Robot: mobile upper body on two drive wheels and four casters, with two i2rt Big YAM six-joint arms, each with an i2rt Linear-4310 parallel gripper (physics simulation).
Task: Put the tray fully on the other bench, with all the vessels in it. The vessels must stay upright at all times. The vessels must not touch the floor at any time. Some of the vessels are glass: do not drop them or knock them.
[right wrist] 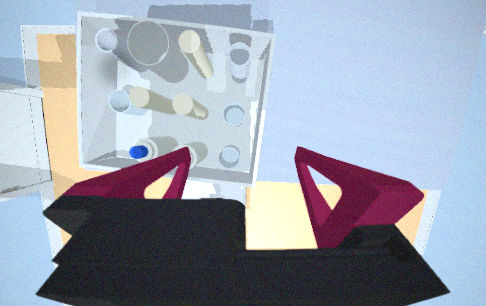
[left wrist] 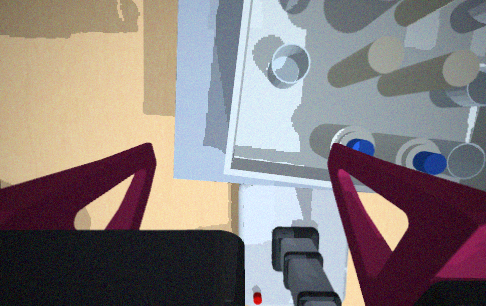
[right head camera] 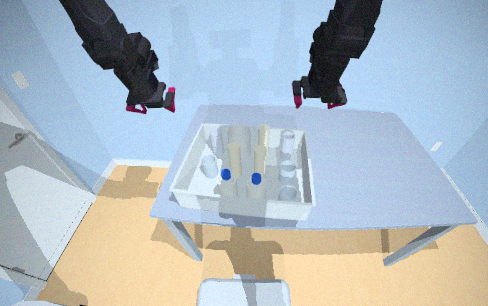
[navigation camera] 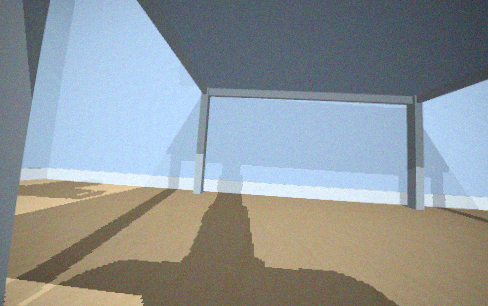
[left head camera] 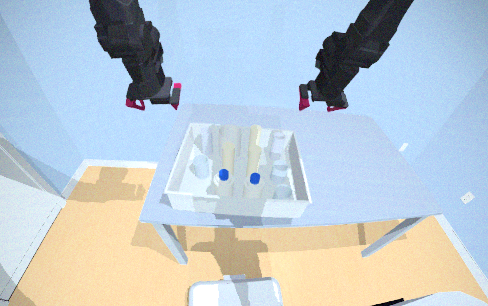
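The white tray stands on a blue-grey bench. The vessels in it look upright: two blue-capped bottles, including one at the front, several cream cylinders, including one, and several clear vessels, including one near the left wall. My left gripper and right gripper are open and apart from the tray. A right-gripper finger hides part of the other bottle.
The tray is near the bench's left end and front edge. The robot's pale base is in front of the bench. A pale door-like panel is at the left. The navigation camera shows the bench underside and a leg.
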